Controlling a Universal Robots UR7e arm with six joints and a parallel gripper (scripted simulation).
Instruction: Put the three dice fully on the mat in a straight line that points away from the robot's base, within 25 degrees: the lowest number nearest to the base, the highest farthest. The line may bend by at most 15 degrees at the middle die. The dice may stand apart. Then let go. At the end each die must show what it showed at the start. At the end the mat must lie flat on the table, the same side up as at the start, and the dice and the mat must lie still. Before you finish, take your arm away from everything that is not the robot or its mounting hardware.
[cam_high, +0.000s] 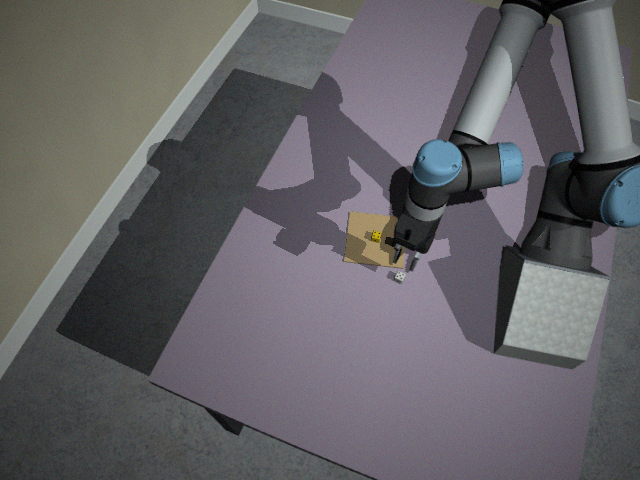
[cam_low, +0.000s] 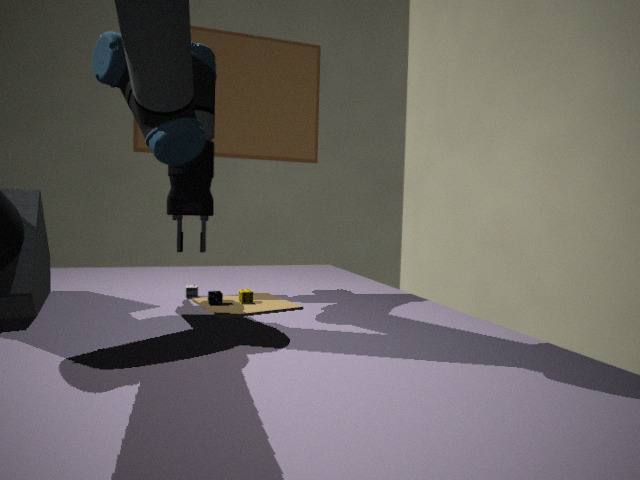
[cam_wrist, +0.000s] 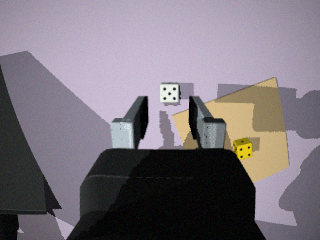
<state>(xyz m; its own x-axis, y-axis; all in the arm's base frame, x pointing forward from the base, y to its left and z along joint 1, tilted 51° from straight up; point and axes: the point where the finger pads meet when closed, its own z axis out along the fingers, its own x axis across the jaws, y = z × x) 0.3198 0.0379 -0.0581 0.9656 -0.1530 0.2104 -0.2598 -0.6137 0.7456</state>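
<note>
My gripper is now 9 cm above the white die. Also, from my hand: tan mat 7 cm ahead, 9 cm to the right, 10 cm below; then yellow die 7 cm ahead, 9 cm to the right, 9 cm below; then black die 2 cm ahead, 9 cm to the right, 9 cm below.
</note>
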